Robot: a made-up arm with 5 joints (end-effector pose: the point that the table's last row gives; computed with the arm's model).
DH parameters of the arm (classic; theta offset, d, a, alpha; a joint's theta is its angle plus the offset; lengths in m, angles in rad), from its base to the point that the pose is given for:
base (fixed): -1.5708 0.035 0 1.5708
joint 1: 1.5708 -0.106 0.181 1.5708
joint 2: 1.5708 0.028 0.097 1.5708
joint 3: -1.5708 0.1 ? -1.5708
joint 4: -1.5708 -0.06 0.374 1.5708
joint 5: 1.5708 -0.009 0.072 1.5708
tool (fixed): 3.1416 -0.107 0 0
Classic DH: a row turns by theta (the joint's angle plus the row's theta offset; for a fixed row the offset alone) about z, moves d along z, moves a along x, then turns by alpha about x.
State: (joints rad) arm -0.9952 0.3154 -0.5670 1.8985 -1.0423
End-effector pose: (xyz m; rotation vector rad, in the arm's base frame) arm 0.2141 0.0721 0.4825 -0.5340 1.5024 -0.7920
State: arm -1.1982 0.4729 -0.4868 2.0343 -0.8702
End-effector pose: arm 0.1807 0.0111 0.4525 -0.4663 1.3249 -0.7486
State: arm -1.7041 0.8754 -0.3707 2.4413 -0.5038
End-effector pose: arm 0.1977 -0.0997 0.3126 -0.3701 1.2038 -0.7394
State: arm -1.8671 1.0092 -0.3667 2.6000 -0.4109
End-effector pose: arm 0.2222 -0.1230 0.2513 -0.3629 1.2758 -0.6971
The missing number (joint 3, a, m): 0.122
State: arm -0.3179 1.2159 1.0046 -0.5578 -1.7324
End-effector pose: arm -0.3663 -0.2177 0.3178 -0.6517 0.6213 0.7094
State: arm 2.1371 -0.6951 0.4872 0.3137 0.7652
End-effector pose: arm 0.2257 0.3298 -0.4036 -1.9737 0.5075 0.4752
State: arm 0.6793 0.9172 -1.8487 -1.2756 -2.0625
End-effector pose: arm -0.3520 0.0485 -0.0104 0.8613 -0.0581 0.7036
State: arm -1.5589 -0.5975 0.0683 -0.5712 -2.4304
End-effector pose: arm 0.3673 -0.6429 -0.1238 -0.4060 -1.5353 -2.5463
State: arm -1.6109 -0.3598 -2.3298 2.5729 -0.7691
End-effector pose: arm 0.1930 0.0701 -0.1498 1.5194 -2.4469 -1.0833
